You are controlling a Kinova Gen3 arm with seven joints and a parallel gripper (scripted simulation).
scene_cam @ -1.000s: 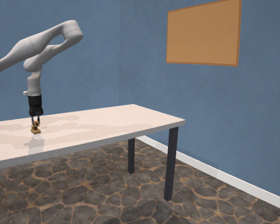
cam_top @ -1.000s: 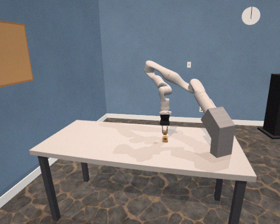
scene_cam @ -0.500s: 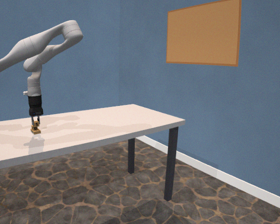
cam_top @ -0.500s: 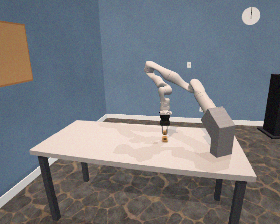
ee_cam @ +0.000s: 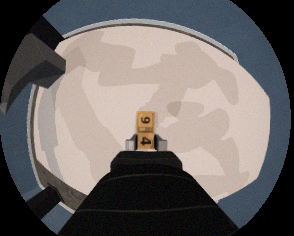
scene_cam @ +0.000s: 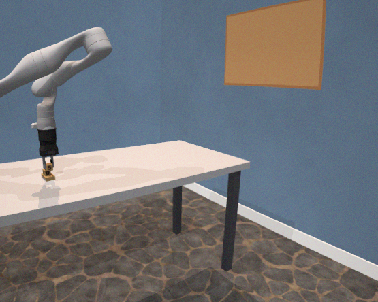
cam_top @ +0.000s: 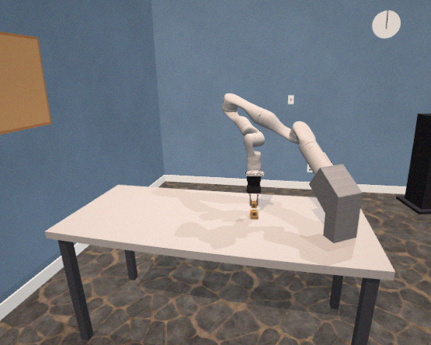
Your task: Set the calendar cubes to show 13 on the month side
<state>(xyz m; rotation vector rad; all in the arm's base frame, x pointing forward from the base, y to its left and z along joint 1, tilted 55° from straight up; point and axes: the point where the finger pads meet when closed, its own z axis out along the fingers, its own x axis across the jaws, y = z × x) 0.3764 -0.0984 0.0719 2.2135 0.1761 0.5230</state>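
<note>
My gripper is now 6 cm above the wooden tray and 2 cm to the right of it.
</note>
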